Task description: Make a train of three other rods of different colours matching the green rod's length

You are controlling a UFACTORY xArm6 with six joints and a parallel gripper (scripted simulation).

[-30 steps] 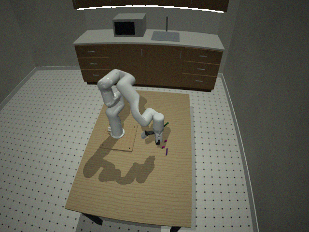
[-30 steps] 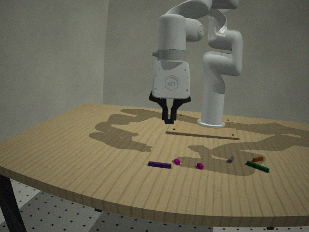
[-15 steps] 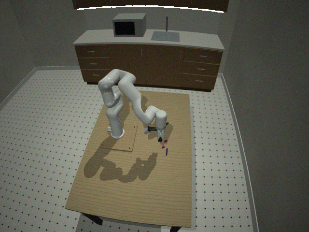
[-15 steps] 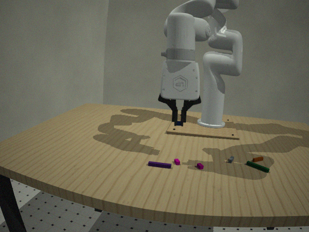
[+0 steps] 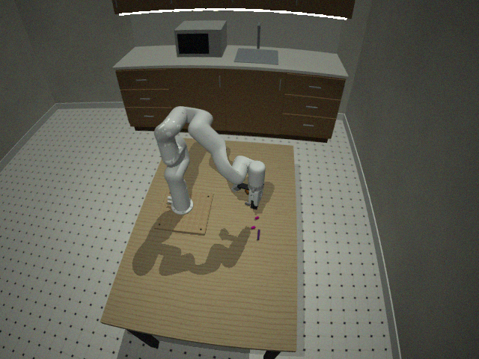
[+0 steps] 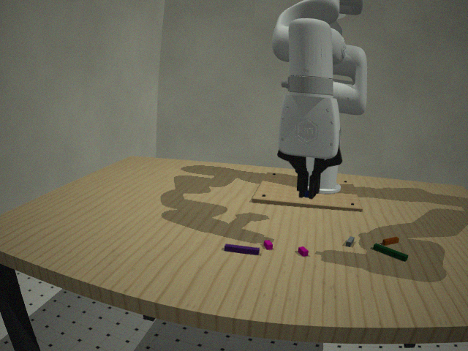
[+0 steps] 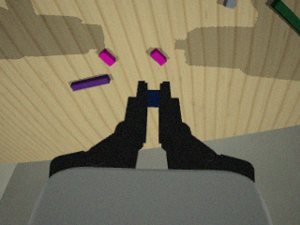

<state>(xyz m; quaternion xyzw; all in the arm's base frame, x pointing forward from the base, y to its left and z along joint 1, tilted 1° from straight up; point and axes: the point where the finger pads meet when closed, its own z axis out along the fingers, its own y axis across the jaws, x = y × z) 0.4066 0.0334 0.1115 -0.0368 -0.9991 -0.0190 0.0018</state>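
The grey rod is 12 cm below my hand, 9 cm to the left of it and 6 cm behind it. Also, from my hand: purple rod (12 cm below, 9 cm to the right, 5 cm ahead); green rod (18 cm to the left, 12 cm below, 3 cm behind); blue rod (2 cm below).
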